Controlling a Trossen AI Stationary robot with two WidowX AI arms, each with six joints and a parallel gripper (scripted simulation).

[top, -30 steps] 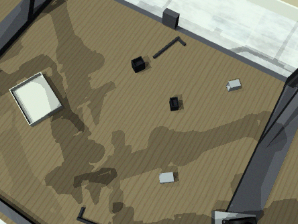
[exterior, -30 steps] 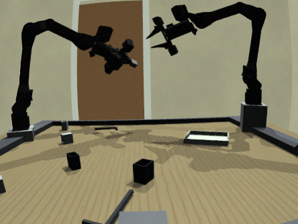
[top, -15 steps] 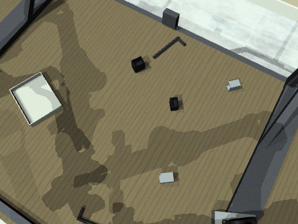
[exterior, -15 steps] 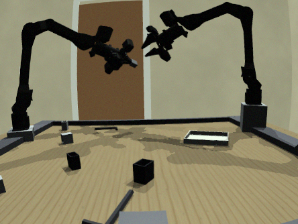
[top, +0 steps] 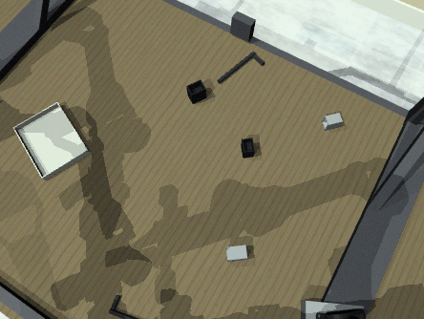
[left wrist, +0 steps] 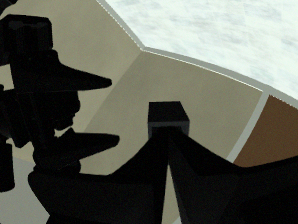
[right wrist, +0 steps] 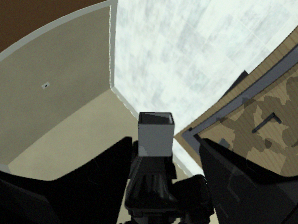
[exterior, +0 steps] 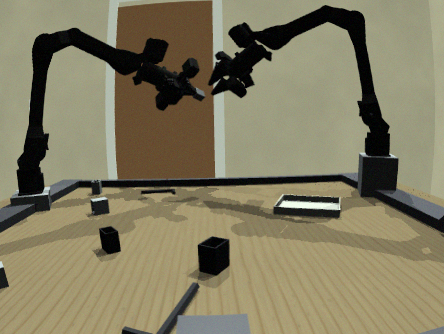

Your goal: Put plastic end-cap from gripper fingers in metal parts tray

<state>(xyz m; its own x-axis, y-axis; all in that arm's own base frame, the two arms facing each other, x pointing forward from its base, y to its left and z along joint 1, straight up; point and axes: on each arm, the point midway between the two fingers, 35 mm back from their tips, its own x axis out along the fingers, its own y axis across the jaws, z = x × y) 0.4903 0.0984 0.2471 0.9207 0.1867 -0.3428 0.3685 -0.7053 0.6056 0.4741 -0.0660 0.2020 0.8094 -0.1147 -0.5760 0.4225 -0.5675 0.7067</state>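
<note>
The grey plastic end-cap lies 6 cm to the left of my right hand, 3 cm below it and 3 cm ahead of it. From my right hand the other things lie so: metal parts tray (34 cm behind, 30 cm below, 16 cm to the right); L-shaped dark bar (71 cm behind, 30 cm below, 13 cm to the left).
Now: left hand 2 cm short of the grey plastic end-cap, 3 cm to the left of it and 1 cm above it. From my left hand the other things lie so: metal parts tray (36 cm behind, 25 cm to the right, 28 cm below); then L-shaped dark bar (72 cm behind, 5 cm to the left, 28 cm below).
</note>
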